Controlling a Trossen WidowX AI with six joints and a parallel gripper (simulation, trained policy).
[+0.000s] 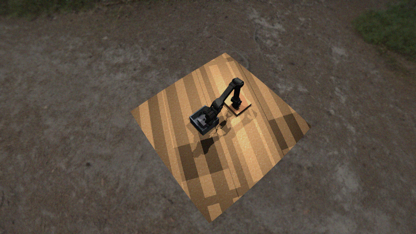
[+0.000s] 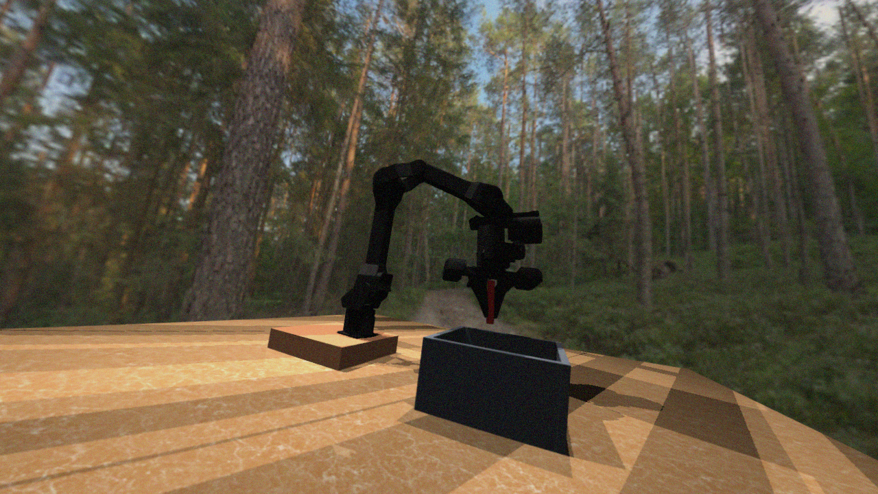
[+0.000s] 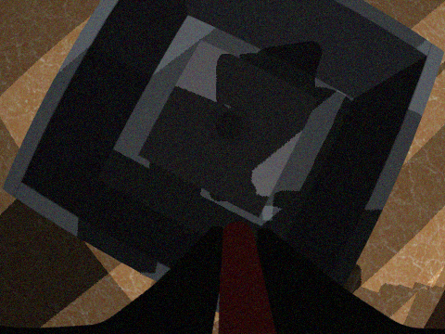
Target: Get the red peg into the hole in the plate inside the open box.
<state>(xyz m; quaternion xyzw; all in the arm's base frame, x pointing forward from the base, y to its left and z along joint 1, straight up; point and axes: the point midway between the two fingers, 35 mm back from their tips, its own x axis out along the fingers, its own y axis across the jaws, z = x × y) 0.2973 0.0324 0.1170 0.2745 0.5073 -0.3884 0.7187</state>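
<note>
Now: the plate 80 mm below my gripper tip, 40 mm to the right of it and 30 mm ahead of it. Round my gripper tip: red peg (30 mm above, 10 mm to the left, 10 mm behind); then dark grey box (100 mm below, 40 mm to the right, 30 mm ahead).
</note>
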